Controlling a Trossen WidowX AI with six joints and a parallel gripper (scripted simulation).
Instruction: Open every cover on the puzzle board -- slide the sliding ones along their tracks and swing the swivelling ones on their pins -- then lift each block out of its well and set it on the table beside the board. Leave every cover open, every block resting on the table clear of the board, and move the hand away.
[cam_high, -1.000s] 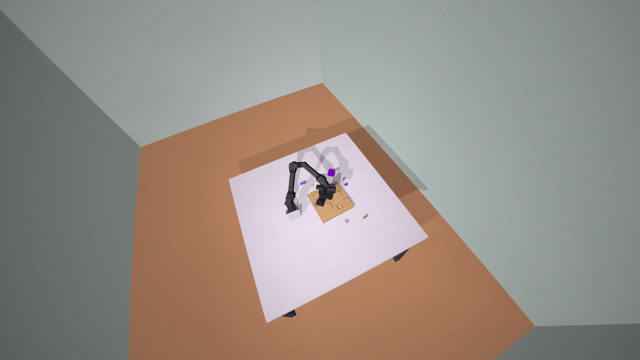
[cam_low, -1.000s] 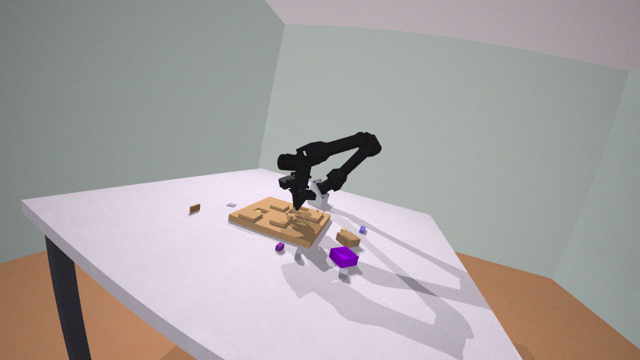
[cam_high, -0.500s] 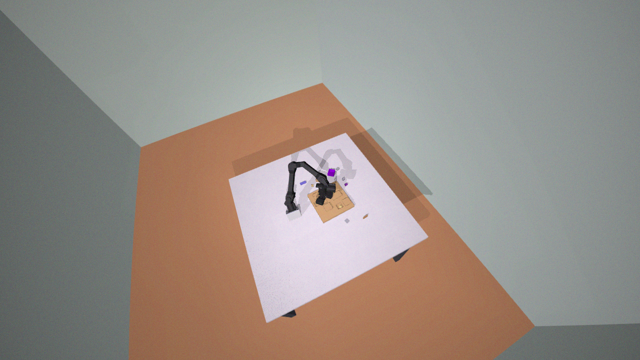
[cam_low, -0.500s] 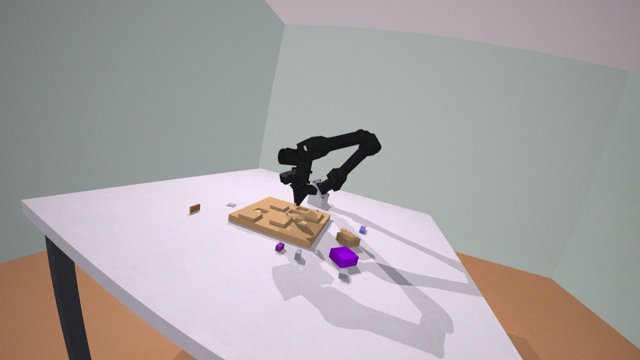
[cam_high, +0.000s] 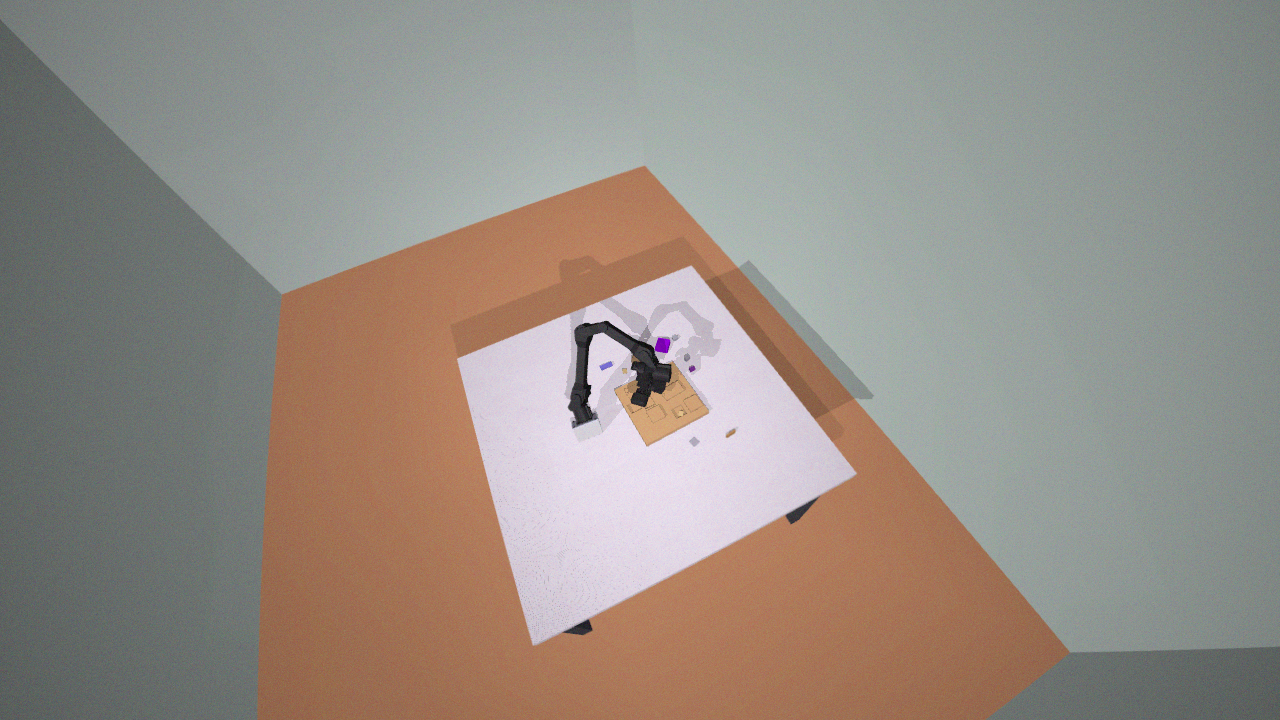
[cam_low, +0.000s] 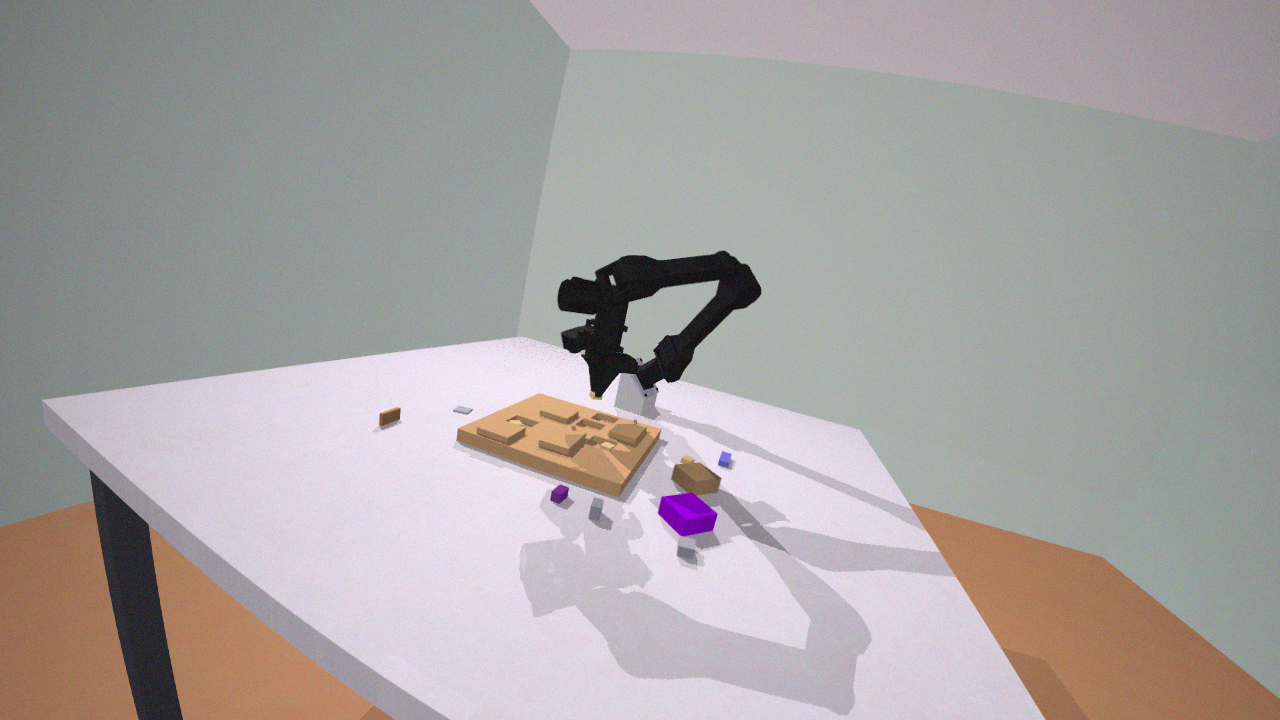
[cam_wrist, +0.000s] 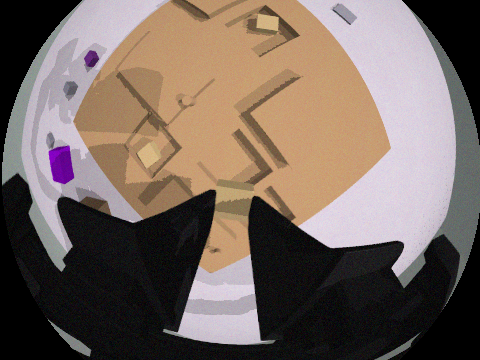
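The blue piece lies 260 mm to the left of my gripper tip, 110 mm behind it and 80 mm below it. Round my gripper tip: grey tile: 230 mm to the right, 120 mm ahead, 80 mm below; then small purple cube: 240 mm ahead, 100 mm to the left, 80 mm below; then brown box: 240 mm to the left, 70 mm below, 40 mm ahead.
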